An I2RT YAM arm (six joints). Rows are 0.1 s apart.
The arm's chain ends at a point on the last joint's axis. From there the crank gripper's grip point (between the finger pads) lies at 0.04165 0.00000 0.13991 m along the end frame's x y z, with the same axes.
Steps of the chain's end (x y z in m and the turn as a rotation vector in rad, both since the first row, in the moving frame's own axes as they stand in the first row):
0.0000, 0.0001, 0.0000, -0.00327, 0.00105, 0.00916
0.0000, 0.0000, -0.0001, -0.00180, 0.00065, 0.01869
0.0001, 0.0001, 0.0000, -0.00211, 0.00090, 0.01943
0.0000, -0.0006, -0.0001, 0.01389, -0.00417, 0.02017
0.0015, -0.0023, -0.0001, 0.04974, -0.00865, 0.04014
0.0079, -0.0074, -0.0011, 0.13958, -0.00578, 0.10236
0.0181, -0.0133, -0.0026, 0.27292, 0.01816, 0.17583
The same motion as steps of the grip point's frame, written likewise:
0.0001, 0.0009, 0.0000, -0.00327, 0.00105, 0.00916
0.0001, 0.0010, -0.0001, -0.00180, 0.00065, 0.01869
0.0002, 0.0012, 0.0000, -0.00211, 0.00090, 0.01943
-0.0006, -0.0017, 0.0001, 0.01389, -0.00417, 0.02017
0.0004, -0.0076, 0.0001, 0.04974, -0.00865, 0.04014
0.0079, -0.0226, -0.0019, 0.13958, -0.00578, 0.10236
0.0233, -0.0433, -0.0075, 0.27292, 0.01816, 0.17583

